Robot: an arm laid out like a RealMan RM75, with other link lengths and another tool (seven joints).
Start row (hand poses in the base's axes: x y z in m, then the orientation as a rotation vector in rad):
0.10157, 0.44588, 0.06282, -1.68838, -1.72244, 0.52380
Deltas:
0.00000, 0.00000, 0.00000, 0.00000, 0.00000, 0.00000
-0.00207, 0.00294, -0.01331, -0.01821, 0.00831, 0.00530
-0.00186, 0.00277, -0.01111, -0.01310, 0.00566, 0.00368
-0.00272, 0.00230, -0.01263, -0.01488, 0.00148, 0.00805
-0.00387, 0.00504, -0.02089, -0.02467, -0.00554, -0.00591
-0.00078, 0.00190, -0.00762, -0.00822, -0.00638, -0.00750
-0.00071, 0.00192, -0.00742, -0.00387, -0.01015, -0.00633
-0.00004, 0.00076, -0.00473, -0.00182, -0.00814, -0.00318
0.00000, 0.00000, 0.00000, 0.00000, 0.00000, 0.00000
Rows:
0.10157, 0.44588, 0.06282, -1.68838, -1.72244, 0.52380
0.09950, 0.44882, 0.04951, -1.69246, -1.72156, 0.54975
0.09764, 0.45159, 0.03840, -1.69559, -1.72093, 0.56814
0.09492, 0.45389, 0.02577, -1.69884, -1.72725, 0.58710
0.09105, 0.45893, 0.00488, -1.72353, -1.72494, 0.60389
0.09027, 0.46083, -0.00274, -1.73862, -1.72190, 0.60357
0.08956, 0.46275, -0.01016, -1.75202, -1.72260, 0.59665
0.08952, 0.46351, -0.01489, -1.76043, -1.72499, 0.59066
0.08952, 0.46351, -0.01489, -1.76043, -1.72499, 0.59066

